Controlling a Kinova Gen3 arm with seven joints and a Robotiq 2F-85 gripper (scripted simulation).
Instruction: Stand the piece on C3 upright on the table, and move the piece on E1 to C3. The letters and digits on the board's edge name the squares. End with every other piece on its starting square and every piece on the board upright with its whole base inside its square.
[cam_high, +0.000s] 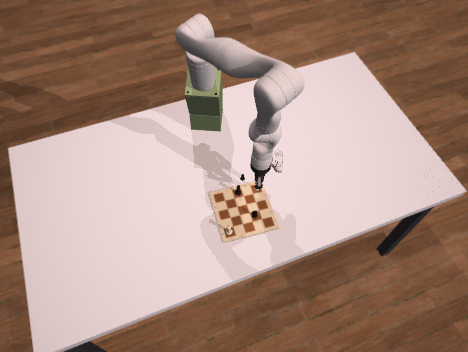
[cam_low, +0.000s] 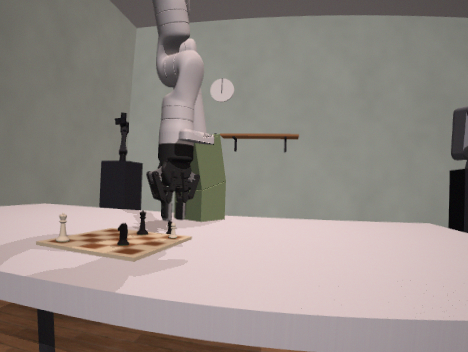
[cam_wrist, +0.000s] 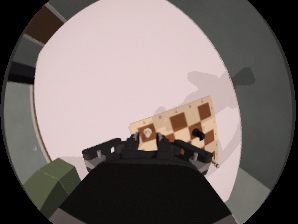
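The white pawn is 40 mm below my hand. Round my hand: black pawn: 70 mm behind, 50 mm below, 40 mm to the right; black piece: 80 mm to the right, 30 mm below, 10 mm behind; chessboard: 80 mm to the right, 70 mm ahead, 60 mm below.
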